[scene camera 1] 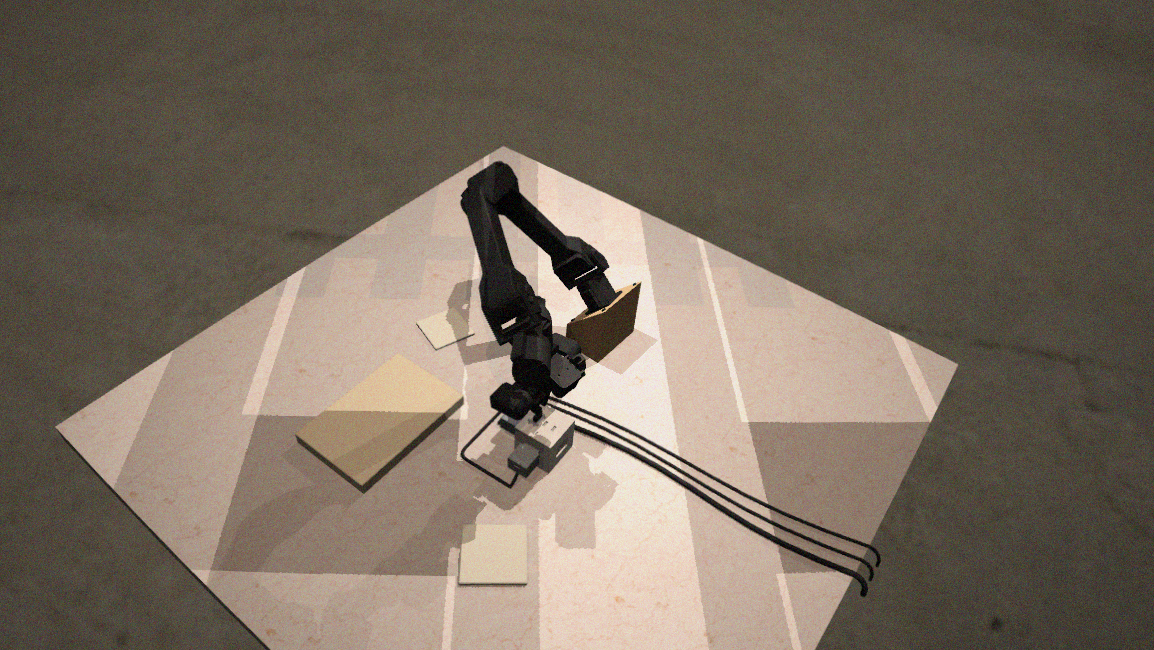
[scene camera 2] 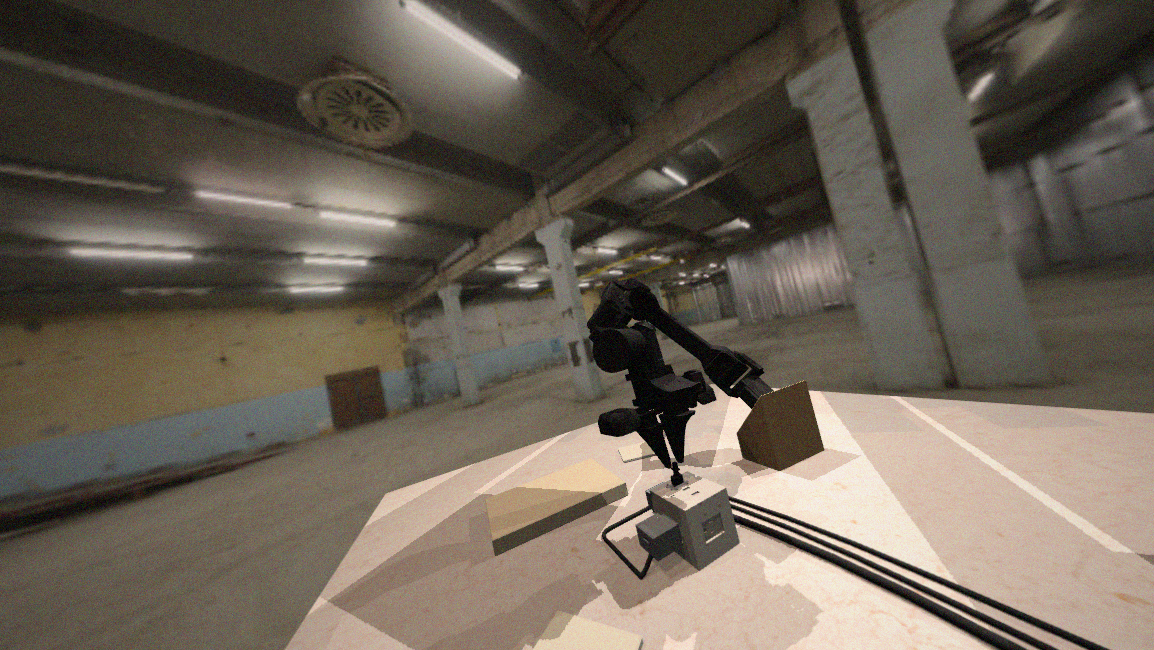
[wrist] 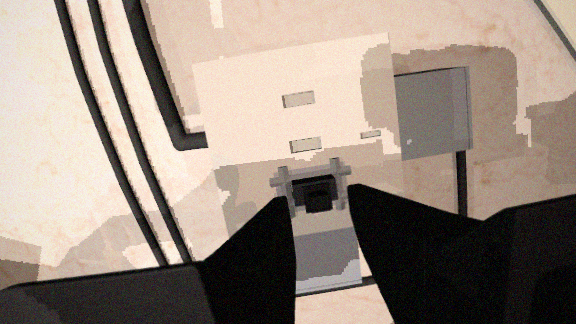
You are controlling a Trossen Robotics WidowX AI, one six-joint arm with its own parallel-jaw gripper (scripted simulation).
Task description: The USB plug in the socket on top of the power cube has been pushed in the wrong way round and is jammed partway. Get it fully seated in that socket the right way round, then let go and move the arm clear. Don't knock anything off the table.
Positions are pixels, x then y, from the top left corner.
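Scene:
Scene camera 1: my gripper, a tan board. My gripper, tan board: scene camera 2 too. My gripper in the wrist view (318, 204). Tan board out of frame in the wrist view. Tan board (scene camera 1: 362, 436), same spot as (scene camera 2: 525, 504). My gripper (scene camera 1: 540, 395), same spot as (scene camera 2: 657, 424).

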